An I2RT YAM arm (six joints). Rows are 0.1 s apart.
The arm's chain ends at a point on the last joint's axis. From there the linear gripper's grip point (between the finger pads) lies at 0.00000 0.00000 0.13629 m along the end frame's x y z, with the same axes.
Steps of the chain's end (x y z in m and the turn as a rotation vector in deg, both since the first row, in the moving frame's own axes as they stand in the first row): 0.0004 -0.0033 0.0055 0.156 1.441 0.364; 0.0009 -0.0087 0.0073 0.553 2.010 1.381; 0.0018 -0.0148 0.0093 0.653 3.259 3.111; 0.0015 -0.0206 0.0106 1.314 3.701 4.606; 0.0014 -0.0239 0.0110 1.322 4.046 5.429
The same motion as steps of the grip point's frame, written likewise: 0.0038 -0.0037 0.0055 0.156 1.441 0.364; 0.0057 -0.0100 0.0072 0.553 2.010 1.381; 0.0096 -0.0161 0.0091 0.653 3.259 3.111; 0.0104 -0.0234 0.0103 1.314 3.701 4.606; 0.0111 -0.0266 0.0106 1.322 4.046 5.429
